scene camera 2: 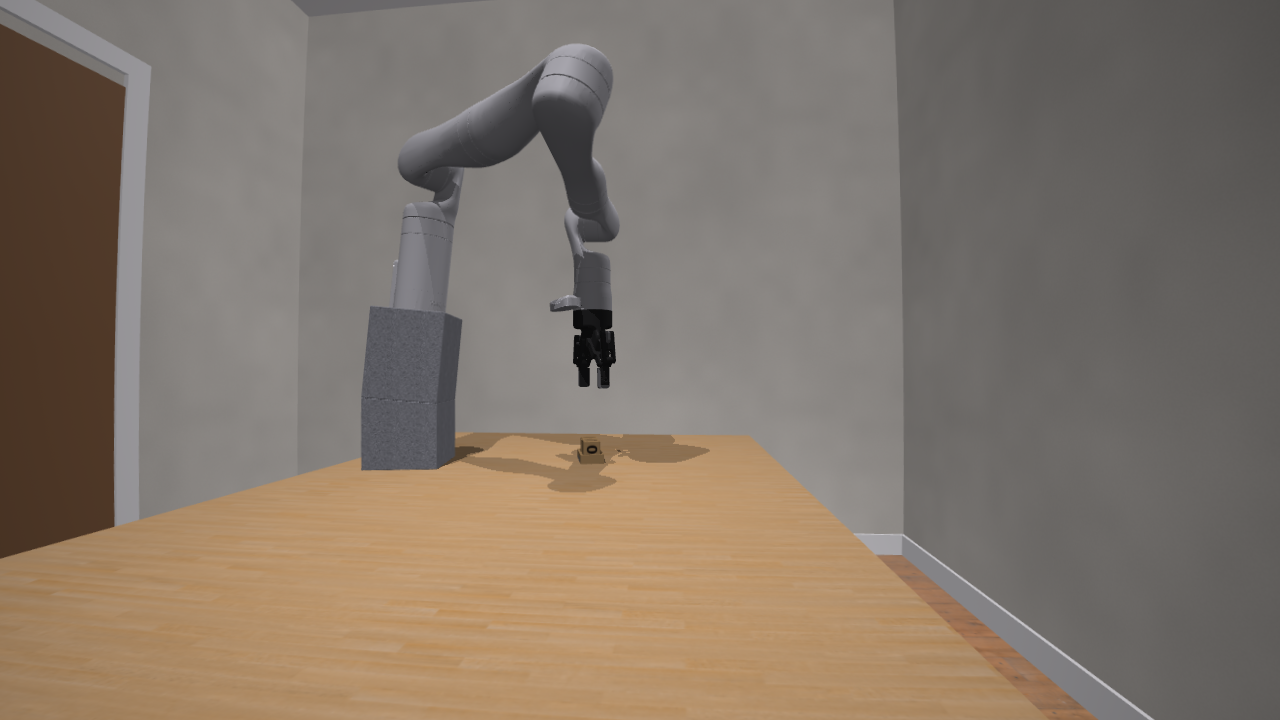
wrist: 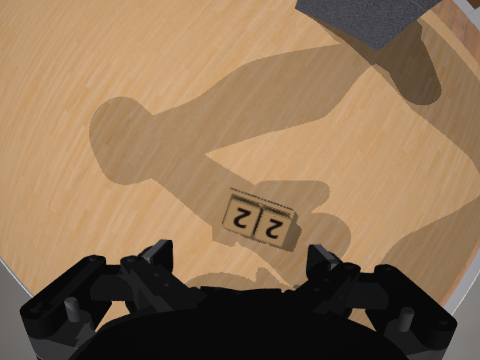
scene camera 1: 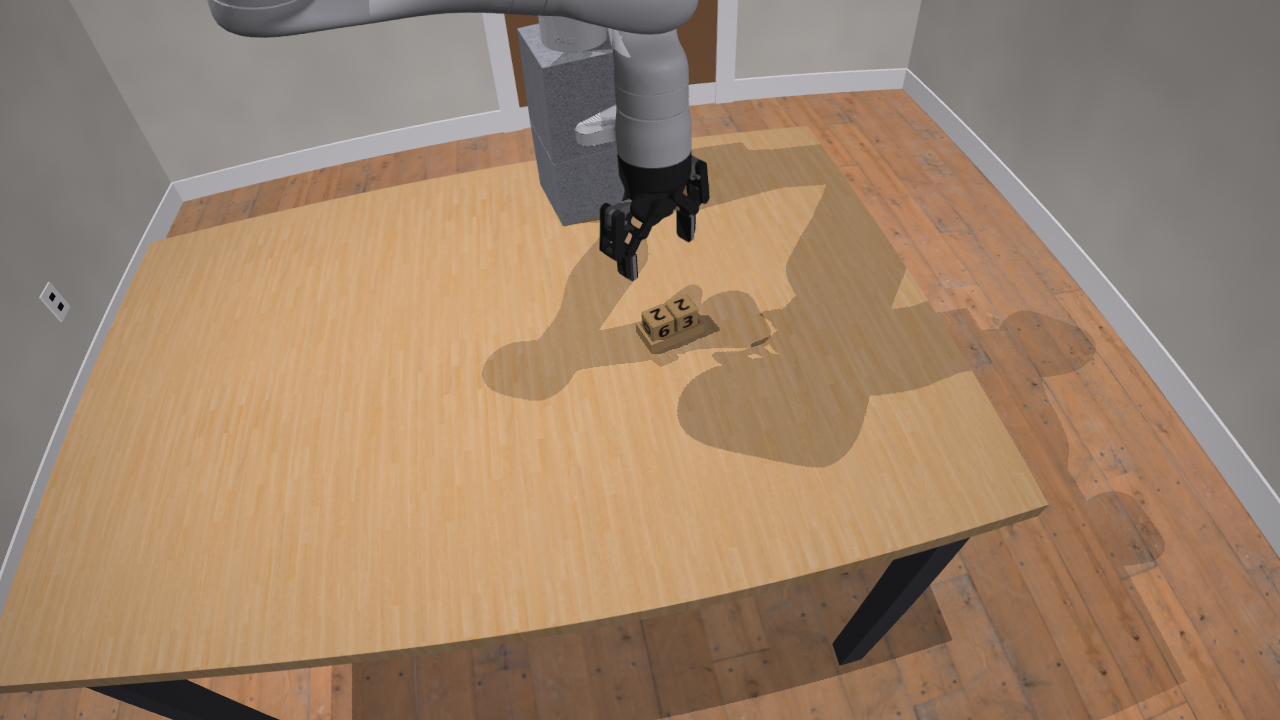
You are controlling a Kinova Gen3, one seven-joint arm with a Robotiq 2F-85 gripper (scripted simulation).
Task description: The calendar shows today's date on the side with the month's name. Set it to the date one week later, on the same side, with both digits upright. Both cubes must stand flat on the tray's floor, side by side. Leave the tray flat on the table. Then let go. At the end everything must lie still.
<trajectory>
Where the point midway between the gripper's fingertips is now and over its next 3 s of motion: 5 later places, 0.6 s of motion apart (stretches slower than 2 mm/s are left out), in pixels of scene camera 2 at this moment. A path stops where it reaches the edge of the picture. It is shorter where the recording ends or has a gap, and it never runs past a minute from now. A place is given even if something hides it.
My gripper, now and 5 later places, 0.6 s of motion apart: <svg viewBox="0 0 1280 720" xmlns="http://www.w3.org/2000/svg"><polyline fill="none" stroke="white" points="593,387 593,391 593,396 592,399 591,401 591,405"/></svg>
</trajectory>
